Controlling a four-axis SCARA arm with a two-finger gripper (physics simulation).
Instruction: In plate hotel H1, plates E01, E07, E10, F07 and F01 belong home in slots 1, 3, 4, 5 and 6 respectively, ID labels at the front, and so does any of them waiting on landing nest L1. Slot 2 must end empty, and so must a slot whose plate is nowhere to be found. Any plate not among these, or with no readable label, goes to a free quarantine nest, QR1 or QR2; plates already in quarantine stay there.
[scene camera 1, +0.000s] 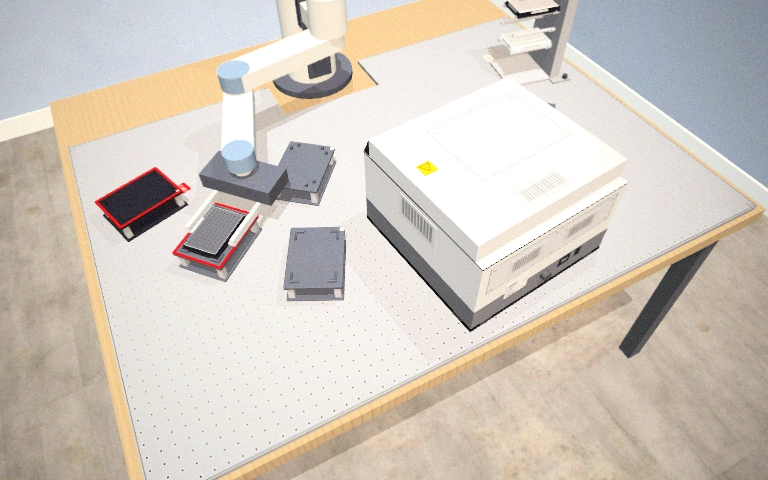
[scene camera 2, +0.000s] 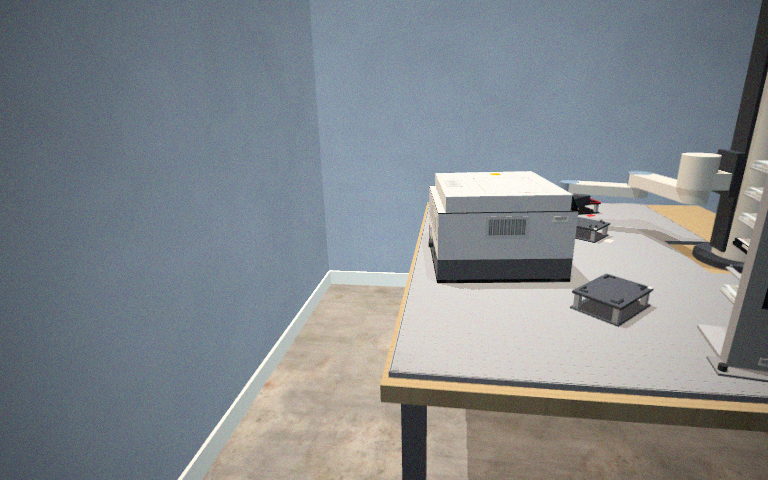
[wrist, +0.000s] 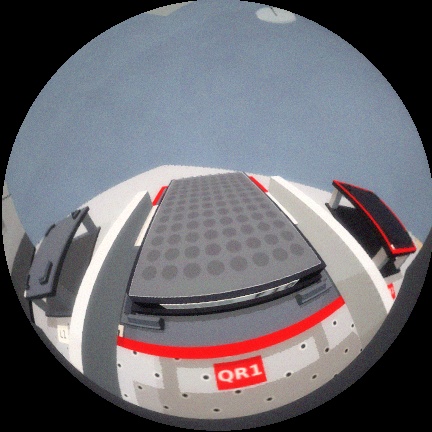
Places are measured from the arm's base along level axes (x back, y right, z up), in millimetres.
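Pixels of known places: gripper, fingertip midpoint: (scene camera 1: 210, 236) (wrist: 210, 191); arm's base, origin of the base link: (scene camera 1: 312, 74) (scene camera 2: 738, 260).
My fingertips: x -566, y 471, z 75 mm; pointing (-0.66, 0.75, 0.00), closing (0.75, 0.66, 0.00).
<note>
Ahead of a thing's pixels: the offset from my fingertips to its top centre. "pt": to the spot under its first point.
My gripper (scene camera 1: 222, 225) (wrist: 210, 191) is shut on a dark grey plate with round wells @[dy -14, dx +13, dz +2 mm] (scene camera 1: 212, 233) (wrist: 220, 235), one finger along each long side. The plate is level and lined up over the red-edged nest QR1 @[dy -15, dx +13, dz -6 mm] (scene camera 1: 198, 260) (wrist: 225, 350), at or very near its top. Its front label is too foreshortened to read surely. The red-edged nest QR2 @[dy +114, dx +214, dz -8 mm] (scene camera 1: 138, 198) (wrist: 380, 215) shows no plate. The dark nest by the L1 tag @[pt dy -151, dx -93, dz -12 mm] (wrist: 57, 255) also shows no plate. Hotel H1 @[pt dy -1084, dx +184, dz +60 mm] (scene camera 1: 557, 42) (scene camera 2: 746, 316) is partly in view; a dark plate @[dy -1031, dx +259, dz +157 mm] (scene camera 1: 532, 6) sits on one shelf, its label unreadable.
A large white instrument @[dy -558, dx -228, dz +193 mm] (scene camera 1: 498, 135) (scene camera 2: 504, 237) stands right of the nests in scene camera 1. Two dark grey nests @[pt dy -183, dx -153, dz -12 mm] (scene camera 1: 315, 257) @[pt dy -275, dx +128, dz -12 mm] (scene camera 1: 305, 164) stand between it and QR1. Another dark nest @[dy -871, dx +42, dz -6 mm] (scene camera 2: 611, 291) stands near the hotel. The arm's round base (scene camera 1: 312, 84) is at the back.
</note>
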